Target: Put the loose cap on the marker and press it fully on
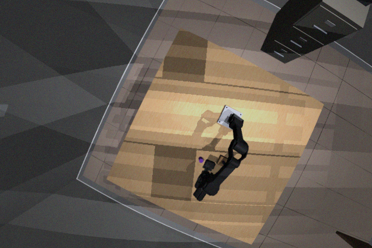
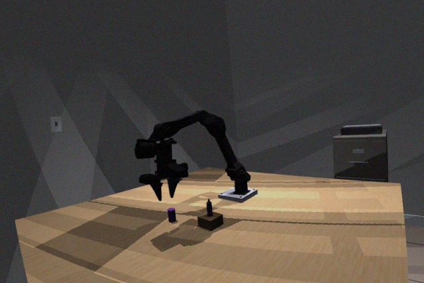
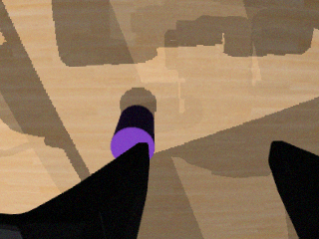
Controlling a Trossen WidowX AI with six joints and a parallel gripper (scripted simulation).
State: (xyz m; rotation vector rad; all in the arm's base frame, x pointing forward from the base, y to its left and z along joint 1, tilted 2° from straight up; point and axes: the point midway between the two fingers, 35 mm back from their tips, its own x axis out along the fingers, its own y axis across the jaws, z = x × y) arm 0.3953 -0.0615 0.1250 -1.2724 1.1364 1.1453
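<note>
Now: gripper tip 8 cm above the purple cap, 4 cm past it and 3 cm to the left of it.
</note>
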